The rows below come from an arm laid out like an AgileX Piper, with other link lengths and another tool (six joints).
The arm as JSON. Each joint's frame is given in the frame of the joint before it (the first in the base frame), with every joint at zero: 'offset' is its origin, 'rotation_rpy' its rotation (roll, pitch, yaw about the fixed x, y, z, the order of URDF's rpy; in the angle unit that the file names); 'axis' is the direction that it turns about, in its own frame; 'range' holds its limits. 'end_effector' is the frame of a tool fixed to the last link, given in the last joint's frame.
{
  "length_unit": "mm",
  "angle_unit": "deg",
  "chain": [
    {
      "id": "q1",
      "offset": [
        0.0,
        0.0,
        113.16
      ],
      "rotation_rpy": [
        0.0,
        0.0,
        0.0
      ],
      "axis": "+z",
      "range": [
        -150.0,
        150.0
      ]
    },
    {
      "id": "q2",
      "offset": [
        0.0,
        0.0,
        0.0
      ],
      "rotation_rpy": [
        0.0,
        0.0,
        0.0
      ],
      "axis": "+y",
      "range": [
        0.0,
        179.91
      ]
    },
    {
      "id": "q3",
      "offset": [
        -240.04,
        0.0,
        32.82
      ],
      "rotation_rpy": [
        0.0,
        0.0,
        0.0
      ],
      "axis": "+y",
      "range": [
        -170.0,
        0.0
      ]
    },
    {
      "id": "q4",
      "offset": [
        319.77,
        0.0,
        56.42
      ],
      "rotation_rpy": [
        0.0,
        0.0,
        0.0
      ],
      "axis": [
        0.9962,
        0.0,
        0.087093
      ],
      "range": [
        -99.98,
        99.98
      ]
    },
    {
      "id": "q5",
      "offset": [
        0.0,
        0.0,
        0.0
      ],
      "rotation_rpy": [
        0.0,
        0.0,
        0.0
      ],
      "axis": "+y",
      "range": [
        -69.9,
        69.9
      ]
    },
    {
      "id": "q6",
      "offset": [
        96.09,
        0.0,
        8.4
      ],
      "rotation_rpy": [
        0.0,
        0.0,
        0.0
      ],
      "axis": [
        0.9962,
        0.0,
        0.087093
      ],
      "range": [
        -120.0,
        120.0
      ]
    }
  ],
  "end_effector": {
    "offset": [
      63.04,
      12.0,
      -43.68
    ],
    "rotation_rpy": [
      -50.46,
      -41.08,
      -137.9
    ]
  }
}
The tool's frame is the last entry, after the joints.
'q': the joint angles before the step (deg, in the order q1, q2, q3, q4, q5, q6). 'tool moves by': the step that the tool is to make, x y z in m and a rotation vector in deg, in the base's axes. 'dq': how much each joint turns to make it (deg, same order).
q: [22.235, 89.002, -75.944, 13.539, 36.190, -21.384]
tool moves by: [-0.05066, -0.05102, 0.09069, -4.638, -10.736, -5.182]
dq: [-0.028, -19.118, 4.276, -15.530, 6.071, 9.301]
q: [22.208, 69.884, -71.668, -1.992, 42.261, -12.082]
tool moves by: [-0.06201, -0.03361, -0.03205, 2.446, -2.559, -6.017]
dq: [-0.003, -20.012, 21.034, -7.027, -3.720, 10.044]
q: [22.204, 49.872, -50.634, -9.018, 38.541, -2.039]
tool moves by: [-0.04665, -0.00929, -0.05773, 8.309, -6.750, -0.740]
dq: [0.001, -22.215, 24.290, 0.620, -11.162, 5.293]
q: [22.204, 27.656, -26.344, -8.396, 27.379, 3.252]
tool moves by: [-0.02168, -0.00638, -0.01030, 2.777, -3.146, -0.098]
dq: [0.007, -11.952, 7.478, 1.030, 0.540, 0.376]
